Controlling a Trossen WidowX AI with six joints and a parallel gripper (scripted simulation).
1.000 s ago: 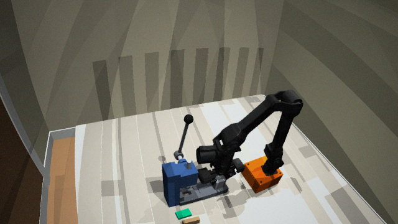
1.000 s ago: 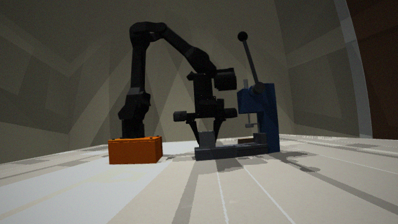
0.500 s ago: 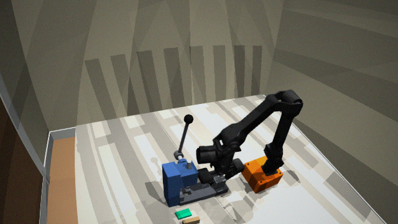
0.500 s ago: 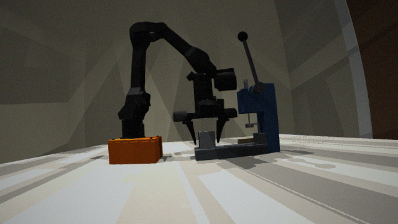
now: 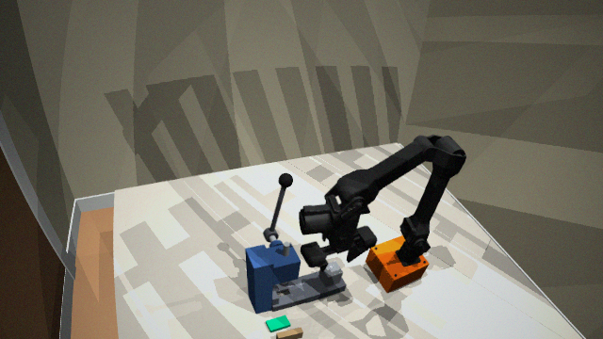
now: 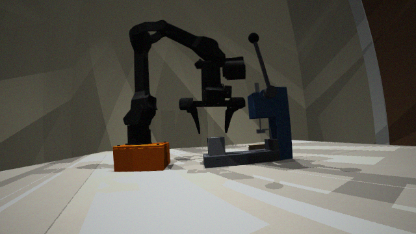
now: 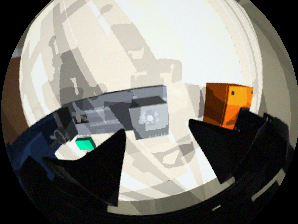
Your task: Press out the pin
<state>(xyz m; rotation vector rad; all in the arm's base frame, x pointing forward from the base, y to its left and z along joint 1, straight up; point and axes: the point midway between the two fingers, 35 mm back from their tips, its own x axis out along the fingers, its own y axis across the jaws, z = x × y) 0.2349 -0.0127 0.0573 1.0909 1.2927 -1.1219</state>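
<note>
My gripper tip is 20 mm above the round pin, 10 mm to the left of it and 10 mm short of it. The rest, counted from my gripper tip: punch 140 mm ahead, 60 mm above, 20 mm to the left; green tile 170 mm ahead, 110 mm to the left, 80 mm below; tan piece 160 mm ahead, 150 mm to the left, 70 mm below.
</note>
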